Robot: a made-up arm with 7 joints.
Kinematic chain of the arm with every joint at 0, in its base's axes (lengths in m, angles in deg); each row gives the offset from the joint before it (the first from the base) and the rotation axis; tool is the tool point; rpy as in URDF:
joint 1: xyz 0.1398 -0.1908 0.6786 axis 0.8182 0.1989 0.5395
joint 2: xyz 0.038 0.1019 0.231 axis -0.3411 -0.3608 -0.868
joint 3: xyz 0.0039 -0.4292 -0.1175 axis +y
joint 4: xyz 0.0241 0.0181 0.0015 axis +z
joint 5: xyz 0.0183 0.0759 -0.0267 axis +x
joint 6: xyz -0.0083 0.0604 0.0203 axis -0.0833 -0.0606 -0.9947
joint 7: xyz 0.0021 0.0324 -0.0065 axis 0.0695 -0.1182 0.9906
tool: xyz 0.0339 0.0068 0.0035 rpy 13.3 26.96 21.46
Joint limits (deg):
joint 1: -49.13..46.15
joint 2: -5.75..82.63
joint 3: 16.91..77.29
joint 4: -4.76..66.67
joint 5: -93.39..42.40
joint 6: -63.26..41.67
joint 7: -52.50..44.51
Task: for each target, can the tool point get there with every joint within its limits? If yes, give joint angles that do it. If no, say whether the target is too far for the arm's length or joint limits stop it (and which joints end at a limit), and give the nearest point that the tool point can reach.
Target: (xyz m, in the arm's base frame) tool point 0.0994 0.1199 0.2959
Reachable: no: joint limits stop it (at a limit: joint 1, joint 2, joint 4, joint 7) | nearest point -0.0904 0.0322 0.5967 | short by 0.366 m
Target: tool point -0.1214 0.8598 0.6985
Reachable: no: too far | nearest point -0.1157 0.1393 0.7208 | short by 0.721 m
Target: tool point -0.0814 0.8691 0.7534
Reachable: no: too far | nearest point -0.1131 0.1392 0.7293 | short by 0.731 m
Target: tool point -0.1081 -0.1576 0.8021
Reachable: yes | joints -0.98 73.33 48.61 58.49 -33.64 7.87 15.82
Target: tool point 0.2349 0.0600 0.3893
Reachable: no: joint limits stop it (at a limit: joint 1, joint 2, joint 3, joint 4, joint 7) | nearest point 0.2729 -0.2442 0.5382 | short by 0.341 m
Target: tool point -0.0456 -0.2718 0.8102
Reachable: yes | joints 16.75 63.26 52.81 45.59 -31.46 15.86 28.00
